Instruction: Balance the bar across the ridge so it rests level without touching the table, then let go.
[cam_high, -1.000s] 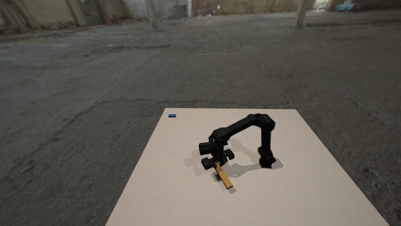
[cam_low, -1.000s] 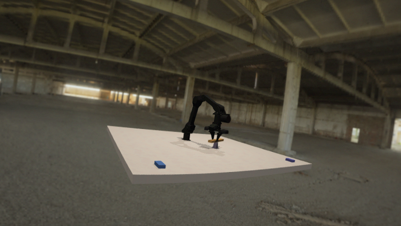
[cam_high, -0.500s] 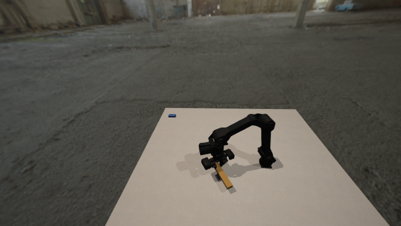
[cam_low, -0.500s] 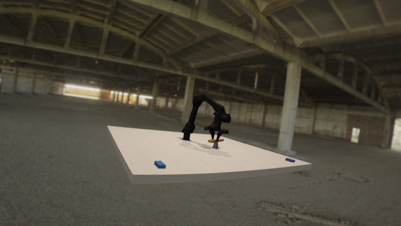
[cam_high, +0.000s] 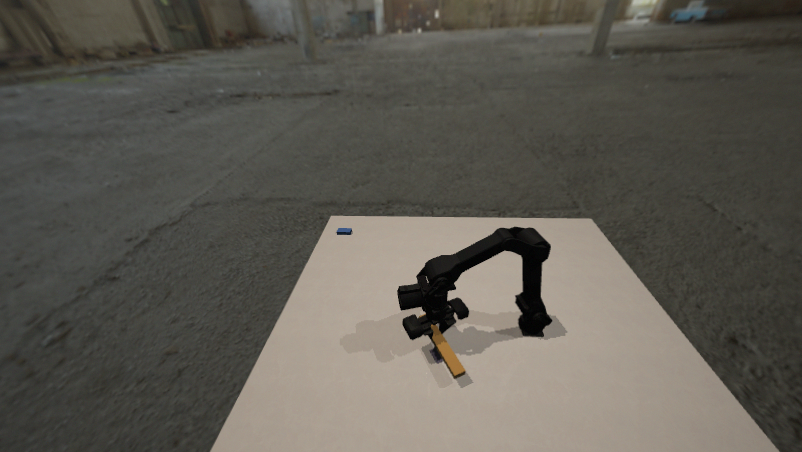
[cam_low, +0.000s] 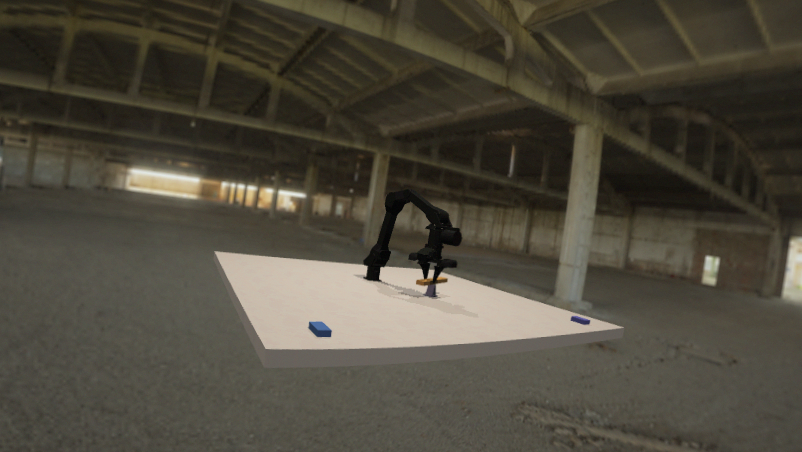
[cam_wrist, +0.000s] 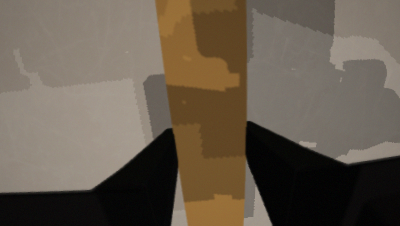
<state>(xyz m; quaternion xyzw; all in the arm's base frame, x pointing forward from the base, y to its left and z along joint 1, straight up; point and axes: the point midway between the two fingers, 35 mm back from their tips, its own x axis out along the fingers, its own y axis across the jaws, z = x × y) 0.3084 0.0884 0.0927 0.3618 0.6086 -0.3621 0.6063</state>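
Right now my gripper tip is 20 mm to the right of the bar and 10 mm past it. The rest, counted from my gripper tip: blue block 590 mm to the right, 430 mm ahead, 50 mm below.
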